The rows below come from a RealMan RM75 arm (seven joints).
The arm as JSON. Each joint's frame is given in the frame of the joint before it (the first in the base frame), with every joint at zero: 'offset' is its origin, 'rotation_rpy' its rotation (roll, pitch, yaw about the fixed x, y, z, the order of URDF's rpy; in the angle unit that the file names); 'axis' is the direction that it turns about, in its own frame. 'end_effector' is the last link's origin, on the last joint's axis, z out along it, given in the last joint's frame.
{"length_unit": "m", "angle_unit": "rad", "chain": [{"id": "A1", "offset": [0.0, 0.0, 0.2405], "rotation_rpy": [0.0, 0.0, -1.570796], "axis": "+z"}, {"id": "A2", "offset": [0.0, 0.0, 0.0], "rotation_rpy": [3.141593, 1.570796, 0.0], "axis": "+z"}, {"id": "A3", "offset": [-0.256, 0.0, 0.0], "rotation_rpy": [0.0, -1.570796, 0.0], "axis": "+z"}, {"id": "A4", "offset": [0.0, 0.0, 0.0], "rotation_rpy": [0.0, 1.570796, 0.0], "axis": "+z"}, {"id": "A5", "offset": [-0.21, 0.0, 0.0], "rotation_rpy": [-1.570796, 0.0, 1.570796], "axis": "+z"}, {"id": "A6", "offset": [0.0, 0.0, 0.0], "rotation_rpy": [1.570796, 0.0, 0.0], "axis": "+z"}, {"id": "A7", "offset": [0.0, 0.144, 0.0], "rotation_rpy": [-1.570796, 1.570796, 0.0], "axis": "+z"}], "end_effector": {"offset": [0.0, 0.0, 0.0], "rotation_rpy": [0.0, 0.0, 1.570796]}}
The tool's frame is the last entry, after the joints.
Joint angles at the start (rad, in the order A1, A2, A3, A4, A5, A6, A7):
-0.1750 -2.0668 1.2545 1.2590 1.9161 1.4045 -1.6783
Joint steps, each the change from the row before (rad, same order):
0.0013 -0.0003 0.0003 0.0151 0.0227 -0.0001 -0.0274
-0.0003 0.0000 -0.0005 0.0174 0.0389 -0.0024 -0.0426
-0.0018 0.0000 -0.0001 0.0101 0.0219 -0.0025 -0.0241
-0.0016 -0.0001 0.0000 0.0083 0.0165 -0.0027 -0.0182
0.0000 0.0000 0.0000 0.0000 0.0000 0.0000 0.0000
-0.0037 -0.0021 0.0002 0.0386 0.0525 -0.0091 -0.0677
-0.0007 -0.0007 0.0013 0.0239 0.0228 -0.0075 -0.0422
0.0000 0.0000 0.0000 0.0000 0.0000 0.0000 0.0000
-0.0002 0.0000 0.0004 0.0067 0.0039 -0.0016 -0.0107
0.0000 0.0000 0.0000 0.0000 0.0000 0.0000 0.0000
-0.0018 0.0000 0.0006 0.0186 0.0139 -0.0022 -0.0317
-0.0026 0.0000 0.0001 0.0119 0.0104 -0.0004 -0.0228
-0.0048 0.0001 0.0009 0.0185 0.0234 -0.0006 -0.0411
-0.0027 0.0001 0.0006 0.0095 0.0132 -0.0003 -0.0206
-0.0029 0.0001 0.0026 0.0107 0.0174 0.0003 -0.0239
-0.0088 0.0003 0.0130 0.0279 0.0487 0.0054 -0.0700
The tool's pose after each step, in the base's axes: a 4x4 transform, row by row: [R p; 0 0 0 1], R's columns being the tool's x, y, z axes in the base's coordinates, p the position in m. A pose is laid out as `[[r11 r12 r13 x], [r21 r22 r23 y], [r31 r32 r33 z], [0 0 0 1]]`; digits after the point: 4 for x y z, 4 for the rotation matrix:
[[0.9139 0.3862 0.1248 -0.2532], [0.3311 -0.8873 0.3212 0.2876], [0.2348 -0.2522 -0.9388 0.0091], [0 0 0 1]]
[[0.9095 0.4061 0.0884 -0.2554], [0.3596 -0.8756 0.3226 0.2884], [0.2084 -0.2616 -0.9424 0.0106], [0 0 0 1]]
[[0.9070 0.4157 0.0680 -0.2561], [0.3738 -0.8688 0.3247 0.2894], [0.1941 -0.2691 -0.9434 0.0116], [0 0 0 1]]
[[0.9050 0.4221 0.0527 -0.2565], [0.3836 -0.8635 0.3275 0.2904], [0.1837 -0.2762 -0.9434 0.0125], [0 0 0 1]]
[[0.9050 0.4221 0.0527 -0.2565], [0.3836 -0.8635 0.3275 0.2904], [0.1837 -0.2762 -0.9434 0.0125], [0 0 0 1]]
[[0.8967 0.4426 0.0061 -0.2552], [0.4138 -0.8430 0.3437 0.2943], [0.1573 -0.3057 -0.9390 0.0167], [0 0 0 1]]
[[0.8893 0.4572 -0.0143 -0.2535], [0.4315 -0.8282 0.3575 0.2967], [0.1516 -0.3241 -0.9338 0.0197], [0 0 0 1]]
[[0.8893 0.4572 -0.0143 -0.2535], [0.4315 -0.8282 0.3575 0.2967], [0.1516 -0.3241 -0.9338 0.0197], [0 0 0 1]]
[[0.8875 0.4605 -0.0176 -0.2527], [0.4351 -0.8247 0.3614 0.2974], [0.1519 -0.3284 -0.9322 0.0206], [0 0 0 1]]
[[0.8875 0.4605 -0.0176 -0.2527], [0.4351 -0.8247 0.3614 0.2974], [0.1519 -0.3284 -0.9322 0.0206], [0 0 0 1]]
[[0.8821 0.4702 -0.0289 -0.2505], [0.4464 -0.8146 0.3703 0.2992], [0.1506 -0.3396 -0.9284 0.0230], [0 0 0 1]]
[[0.8780 0.4772 -0.0368 -0.2488], [0.4547 -0.8076 0.3754 0.3006], [0.1494 -0.3464 -0.9261 0.0247], [0 0 0 1]]
[[0.8696 0.4907 -0.0558 -0.2470], [0.4726 -0.7939 0.3826 0.3028], [0.1434 -0.3591 -0.9222 0.0271], [0 0 0 1]]
[[0.8655 0.4965 -0.0666 -0.2461], [0.4812 -0.7869 0.3863 0.3039], [0.1394 -0.3664 -0.9200 0.0284], [0 0 0 1]]
[[0.8608 0.5024 -0.0811 -0.2452], [0.4915 -0.7794 0.3886 0.3049], [0.1320 -0.3744 -0.9178 0.0294], [0 0 0 1]]
[[0.8458 0.5195 -0.1211 -0.2424], [0.5222 -0.7598 0.3873 0.3069], [0.1092 -0.3909 -0.9139 0.0307], [0 0 0 1]]

